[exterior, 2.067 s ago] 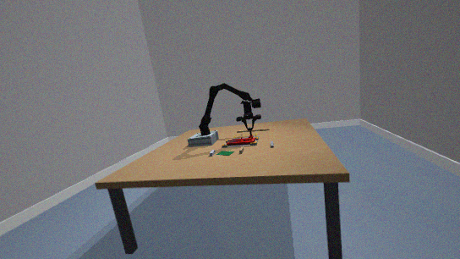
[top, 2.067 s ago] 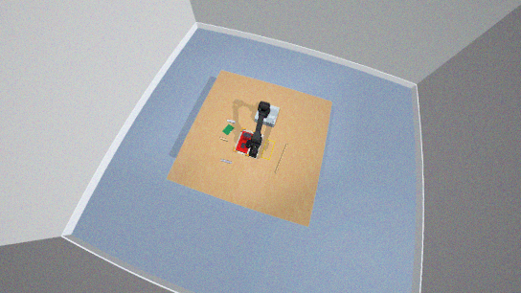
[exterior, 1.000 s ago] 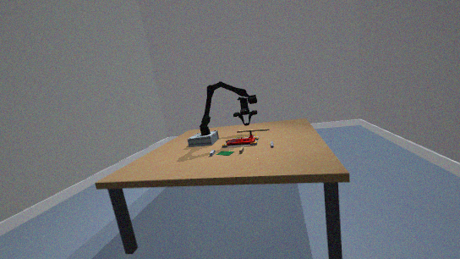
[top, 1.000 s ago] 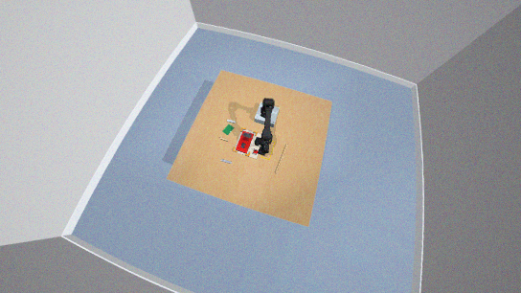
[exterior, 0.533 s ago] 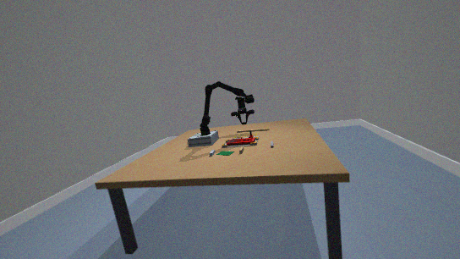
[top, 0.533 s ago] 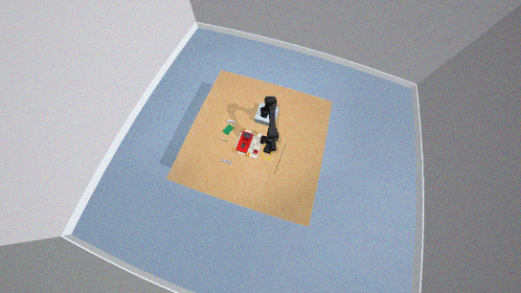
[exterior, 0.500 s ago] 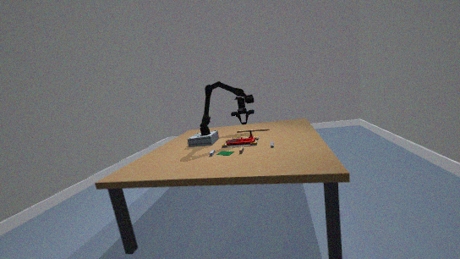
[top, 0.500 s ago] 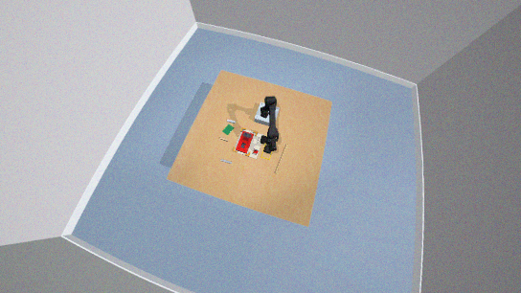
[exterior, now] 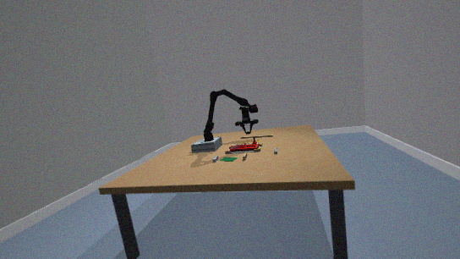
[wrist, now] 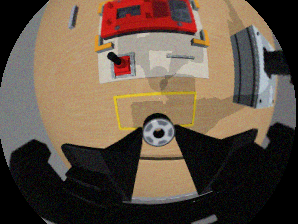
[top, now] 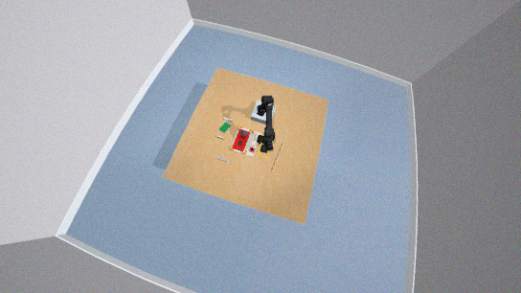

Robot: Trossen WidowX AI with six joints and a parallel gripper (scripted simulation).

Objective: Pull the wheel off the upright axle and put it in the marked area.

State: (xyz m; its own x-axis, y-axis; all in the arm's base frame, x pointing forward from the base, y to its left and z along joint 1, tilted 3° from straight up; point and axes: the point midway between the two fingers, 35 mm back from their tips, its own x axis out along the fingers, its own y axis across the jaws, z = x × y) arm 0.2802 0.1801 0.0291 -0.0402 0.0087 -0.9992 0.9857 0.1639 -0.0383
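The wheel is right at my gripper tip. From my gripper tip the other things lie so: green plate 430 mm to the right, 80 mm below, 10 mm behind; then long thin rod 150 mm to the left, 70 mm below, 20 mm ahead.
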